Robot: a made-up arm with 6 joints. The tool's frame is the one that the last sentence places.
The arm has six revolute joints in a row. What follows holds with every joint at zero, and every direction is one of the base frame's. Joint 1 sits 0.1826 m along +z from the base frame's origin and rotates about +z. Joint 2 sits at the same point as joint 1 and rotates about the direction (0.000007, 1, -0.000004). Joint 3 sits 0.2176 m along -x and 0.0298 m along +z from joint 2 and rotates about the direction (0.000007, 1, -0.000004). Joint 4 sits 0.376 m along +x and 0.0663 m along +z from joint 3 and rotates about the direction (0.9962, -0.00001, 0.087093). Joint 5 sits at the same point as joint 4 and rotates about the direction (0.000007, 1, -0.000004). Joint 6 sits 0.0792 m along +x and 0.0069 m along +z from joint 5 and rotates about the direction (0.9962, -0.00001, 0.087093). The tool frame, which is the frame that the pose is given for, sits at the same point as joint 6; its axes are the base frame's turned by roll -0.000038, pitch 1.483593 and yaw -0.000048 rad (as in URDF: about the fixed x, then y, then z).
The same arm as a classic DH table. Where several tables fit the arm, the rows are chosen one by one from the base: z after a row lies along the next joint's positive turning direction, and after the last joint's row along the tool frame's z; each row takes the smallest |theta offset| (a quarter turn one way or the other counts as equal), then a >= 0, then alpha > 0; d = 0 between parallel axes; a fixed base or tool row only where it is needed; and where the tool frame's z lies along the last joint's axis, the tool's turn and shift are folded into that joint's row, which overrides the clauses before.
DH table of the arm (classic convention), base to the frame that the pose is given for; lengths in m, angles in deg. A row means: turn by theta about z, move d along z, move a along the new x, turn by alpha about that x. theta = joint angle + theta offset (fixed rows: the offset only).
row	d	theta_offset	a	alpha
joint 1	0.1826	0	0	-90
joint 2	0	7.8	-0.2196	0
joint 3	0	77.21	-0.0333	90
joint 4	0.3803	0	0	-90
joint 5	0	0	0	90
joint 6	0.0795	0	0	0

